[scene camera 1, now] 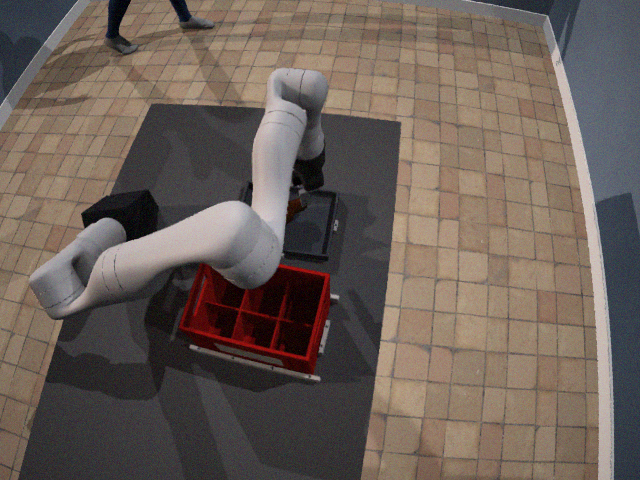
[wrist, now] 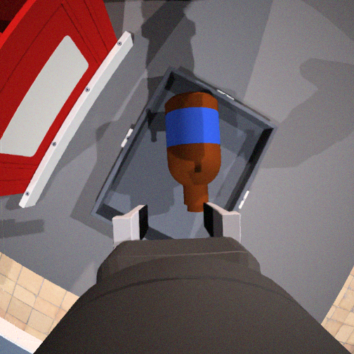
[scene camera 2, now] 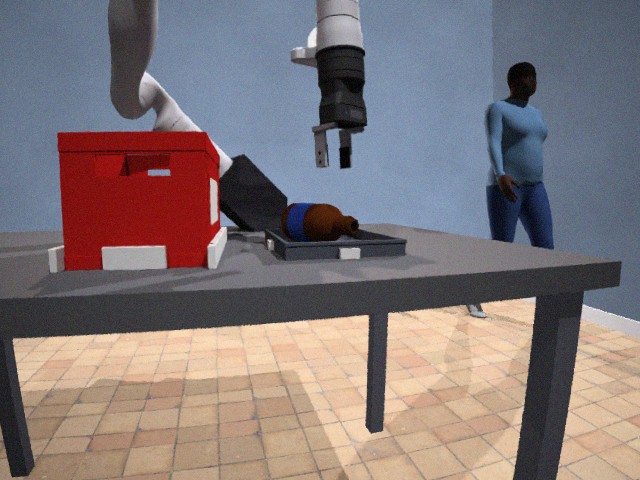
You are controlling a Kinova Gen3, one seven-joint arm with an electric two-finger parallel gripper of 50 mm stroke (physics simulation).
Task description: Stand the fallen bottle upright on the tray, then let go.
Path:
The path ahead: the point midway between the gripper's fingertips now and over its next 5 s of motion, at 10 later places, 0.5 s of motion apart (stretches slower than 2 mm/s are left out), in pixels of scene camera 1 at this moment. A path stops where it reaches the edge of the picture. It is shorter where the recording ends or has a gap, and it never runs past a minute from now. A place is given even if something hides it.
My gripper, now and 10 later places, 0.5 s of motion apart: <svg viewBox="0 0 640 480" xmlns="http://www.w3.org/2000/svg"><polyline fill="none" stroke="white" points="301,194 301,198 306,201 307,207 300,189 302,181 303,181 305,180 305,180 308,179 309,178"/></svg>

